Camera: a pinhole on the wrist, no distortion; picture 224 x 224 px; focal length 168.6 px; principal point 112.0 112.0 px. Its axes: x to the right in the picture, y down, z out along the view. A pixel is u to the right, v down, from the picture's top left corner.
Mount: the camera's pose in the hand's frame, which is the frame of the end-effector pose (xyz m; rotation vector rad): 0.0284 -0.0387 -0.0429 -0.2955 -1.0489 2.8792
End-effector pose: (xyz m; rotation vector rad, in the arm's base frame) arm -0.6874 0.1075 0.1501 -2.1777 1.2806 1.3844
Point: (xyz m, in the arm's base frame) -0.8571 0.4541 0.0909
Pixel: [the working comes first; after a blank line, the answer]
In the camera's frame: 0.1217 -0.2188 0.3558

169.7 8.3
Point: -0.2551 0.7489 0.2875
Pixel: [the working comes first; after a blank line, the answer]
In the camera's frame: 0.3134 0.4184 0.5685

outside the picture
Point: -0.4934 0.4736 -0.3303
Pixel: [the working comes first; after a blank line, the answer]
In the camera's frame: -0.3163 0.0775 0.5304

11.5 136.6
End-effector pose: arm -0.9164 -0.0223 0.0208 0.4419 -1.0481 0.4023
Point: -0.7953 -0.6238 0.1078
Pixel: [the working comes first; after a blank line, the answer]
In the camera's frame: -0.1507 0.1973 0.5501

65.8 172.5
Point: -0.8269 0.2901 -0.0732
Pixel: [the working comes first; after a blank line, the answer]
In the camera's frame: 0.1043 -0.0382 -0.3151

behind the camera
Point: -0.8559 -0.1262 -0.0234
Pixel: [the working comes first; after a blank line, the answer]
In the camera's frame: 0.0347 0.0440 0.0912

176.2 193.4
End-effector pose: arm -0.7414 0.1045 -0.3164 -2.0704 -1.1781 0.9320
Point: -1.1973 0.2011 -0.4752
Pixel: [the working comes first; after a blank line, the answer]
In the camera's frame: -0.0305 -0.2495 0.4633

100.9 21.2
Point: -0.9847 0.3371 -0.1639
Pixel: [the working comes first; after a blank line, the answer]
In the camera's frame: -0.1084 0.1135 0.3123

53.5 173.3
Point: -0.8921 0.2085 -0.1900
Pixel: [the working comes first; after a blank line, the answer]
In the camera's frame: -0.0105 0.0686 0.1932

102.8 171.9
